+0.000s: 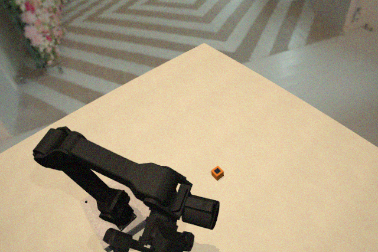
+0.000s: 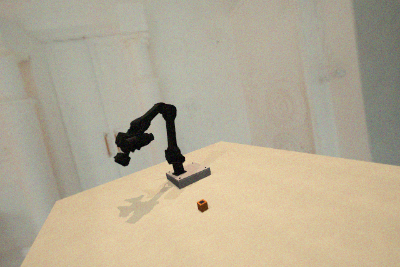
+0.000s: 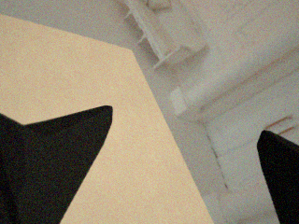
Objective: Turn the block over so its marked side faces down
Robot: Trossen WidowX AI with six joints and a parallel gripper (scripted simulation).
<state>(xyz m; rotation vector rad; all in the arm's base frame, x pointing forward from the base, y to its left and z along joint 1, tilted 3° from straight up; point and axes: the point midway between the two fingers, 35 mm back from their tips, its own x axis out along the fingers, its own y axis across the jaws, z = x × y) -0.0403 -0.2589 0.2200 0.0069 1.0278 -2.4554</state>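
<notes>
The block is 400 mm ahead of my gripper tip, 240 mm below it and 170 mm to the left of it.
</notes>
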